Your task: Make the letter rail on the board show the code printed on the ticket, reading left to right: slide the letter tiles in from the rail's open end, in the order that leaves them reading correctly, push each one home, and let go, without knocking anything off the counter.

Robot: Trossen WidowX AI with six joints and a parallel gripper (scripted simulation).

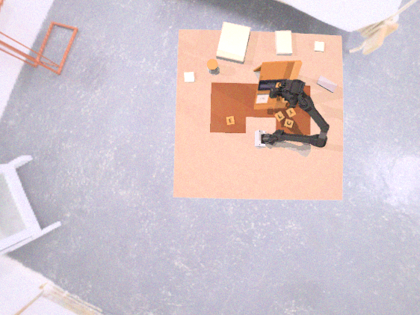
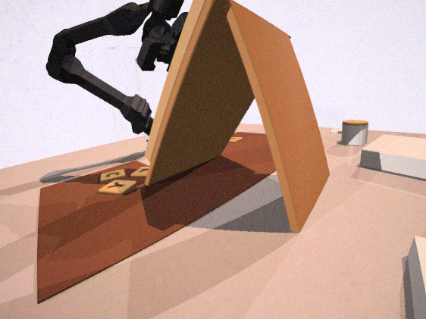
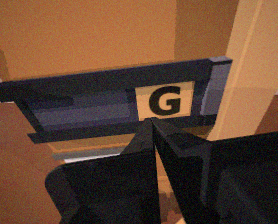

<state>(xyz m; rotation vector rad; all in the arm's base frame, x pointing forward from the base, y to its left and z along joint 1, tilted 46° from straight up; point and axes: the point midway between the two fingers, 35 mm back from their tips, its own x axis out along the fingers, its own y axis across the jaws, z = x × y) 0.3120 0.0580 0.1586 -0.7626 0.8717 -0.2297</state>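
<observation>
Right now my gripper tip is 110 mm above the white ticket, 80 mm to the right of it and 40 mm past it. Round my gripper tip: grey card 450 mm to the right, 190 mm below, 100 mm ahead; brown mat 190 mm below, 130 mm behind, 70 mm to the left; capped canister 440 mm to the left, 210 mm ahead, 160 mm below.
</observation>
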